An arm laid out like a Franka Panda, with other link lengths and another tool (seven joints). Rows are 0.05 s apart.
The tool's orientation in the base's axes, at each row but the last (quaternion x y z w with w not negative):
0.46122 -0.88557 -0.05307 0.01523
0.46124 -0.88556 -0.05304 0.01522
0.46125 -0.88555 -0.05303 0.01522
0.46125 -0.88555 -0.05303 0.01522
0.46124 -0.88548 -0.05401 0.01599
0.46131 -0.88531 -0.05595 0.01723
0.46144 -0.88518 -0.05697 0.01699
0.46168 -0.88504 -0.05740 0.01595
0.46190 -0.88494 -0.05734 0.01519
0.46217 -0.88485 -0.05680 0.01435
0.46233 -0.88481 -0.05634 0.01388
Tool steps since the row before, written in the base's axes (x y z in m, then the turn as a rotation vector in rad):
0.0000 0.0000 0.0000 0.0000 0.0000 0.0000
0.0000 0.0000 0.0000 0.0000 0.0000 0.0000
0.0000 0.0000 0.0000 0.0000 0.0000 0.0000
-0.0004 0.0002 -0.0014 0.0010 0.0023 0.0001
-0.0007 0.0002 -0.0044 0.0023 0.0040 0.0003
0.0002 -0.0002 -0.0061 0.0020 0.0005 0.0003
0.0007 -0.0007 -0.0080 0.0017 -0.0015 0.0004
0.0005 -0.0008 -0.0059 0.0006 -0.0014 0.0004
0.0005 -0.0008 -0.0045 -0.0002 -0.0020 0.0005
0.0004 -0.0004 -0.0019 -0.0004 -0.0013 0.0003
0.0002 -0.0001 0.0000 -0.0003 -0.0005 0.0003
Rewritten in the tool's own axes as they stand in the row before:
0.0000 0.0000 0.0000 0.0000 0.0000 0.0000
0.0000 0.0000 0.0000 0.0000 0.0000 0.0000
0.0000 0.0000 0.0000 0.0000 0.0000 0.0000
0.0001 0.0003 0.0014 -0.0025 0.0005 0.0000
0.0003 0.0002 0.0044 -0.0046 0.0004 -0.0002
0.0002 -0.0010 0.0060 -0.0016 -0.0013 -0.0004
0.0004 -0.0019 0.0078 0.0002 -0.0022 -0.0007
0.0005 -0.0015 0.0057 0.0008 -0.0012 -0.0006
0.0005 -0.0014 0.0044 0.0017 -0.0009 -0.0007
0.0002 -0.0008 0.0018 0.0013 -0.0004 -0.0004
0.0000 -0.0002 0.0000 0.0006 0.0000 -0.0003

